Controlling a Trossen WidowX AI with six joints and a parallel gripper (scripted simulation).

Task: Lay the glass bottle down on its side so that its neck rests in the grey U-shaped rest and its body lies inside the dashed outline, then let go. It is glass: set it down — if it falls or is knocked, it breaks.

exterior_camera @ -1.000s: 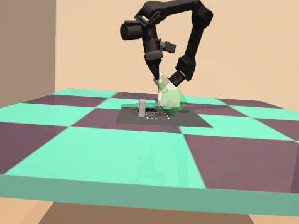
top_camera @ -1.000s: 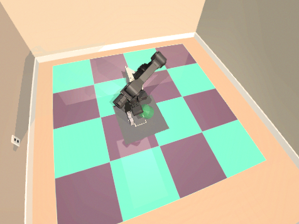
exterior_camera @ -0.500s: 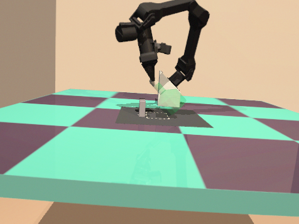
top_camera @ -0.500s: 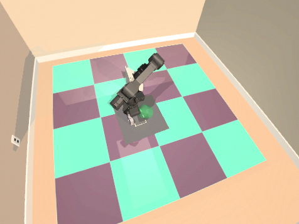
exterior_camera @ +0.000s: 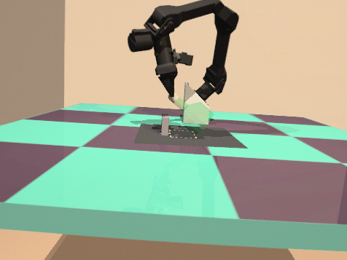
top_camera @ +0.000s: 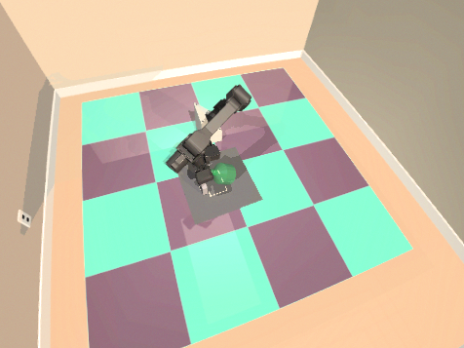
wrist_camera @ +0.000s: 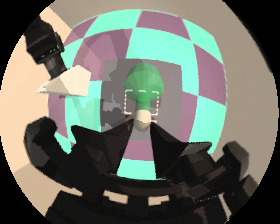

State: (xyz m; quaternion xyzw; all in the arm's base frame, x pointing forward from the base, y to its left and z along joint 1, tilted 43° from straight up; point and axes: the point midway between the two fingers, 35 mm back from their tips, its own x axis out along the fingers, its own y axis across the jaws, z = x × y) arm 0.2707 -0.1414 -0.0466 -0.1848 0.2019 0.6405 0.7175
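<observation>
The green glass bottle lies 40 mm to the left of my gripper tip and 30 mm below it. From my gripper tip the other things lie so: dark grey mat (50 mm to the left, 120 mm below).
</observation>
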